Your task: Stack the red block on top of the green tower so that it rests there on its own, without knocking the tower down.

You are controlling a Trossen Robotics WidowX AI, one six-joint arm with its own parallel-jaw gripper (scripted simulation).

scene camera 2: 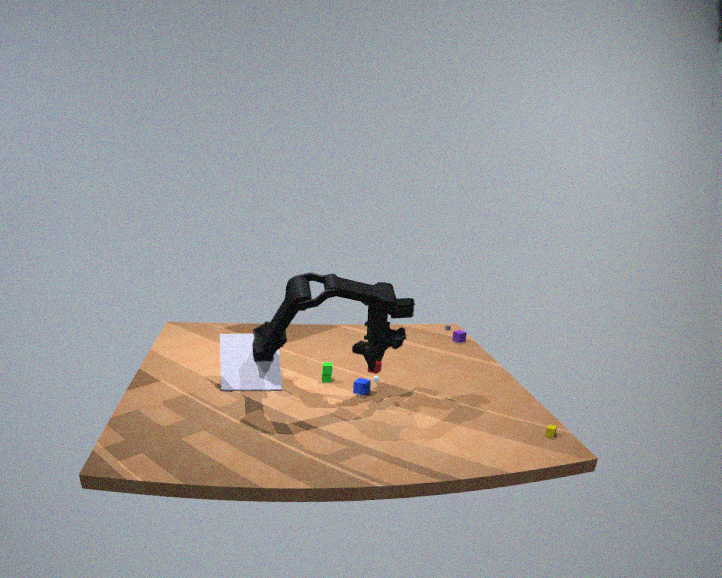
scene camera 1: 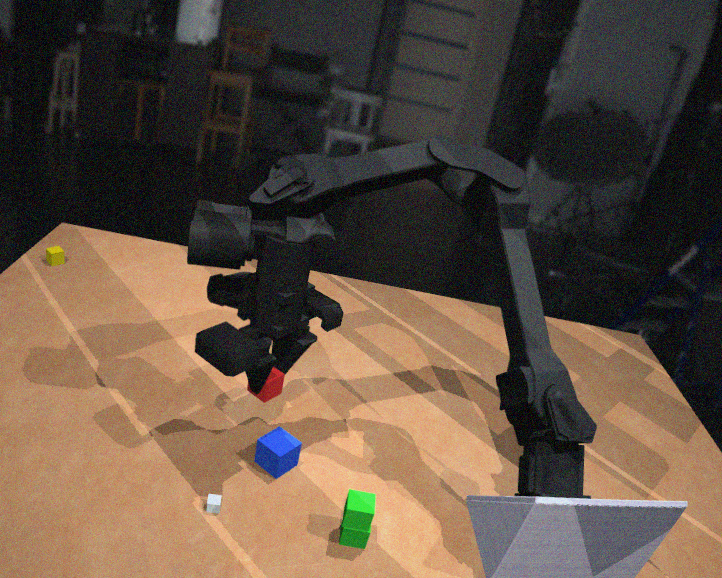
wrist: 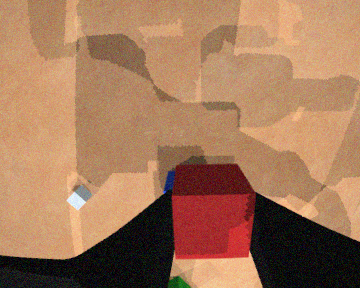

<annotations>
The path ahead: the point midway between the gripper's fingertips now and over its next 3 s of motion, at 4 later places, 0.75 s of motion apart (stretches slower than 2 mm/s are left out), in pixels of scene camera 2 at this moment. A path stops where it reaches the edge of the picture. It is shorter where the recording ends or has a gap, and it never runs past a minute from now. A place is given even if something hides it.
My gripper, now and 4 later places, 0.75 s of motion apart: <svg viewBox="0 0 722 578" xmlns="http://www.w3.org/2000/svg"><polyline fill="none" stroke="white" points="374,369 367,351 331,344 327,359 327,361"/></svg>
</annotations>
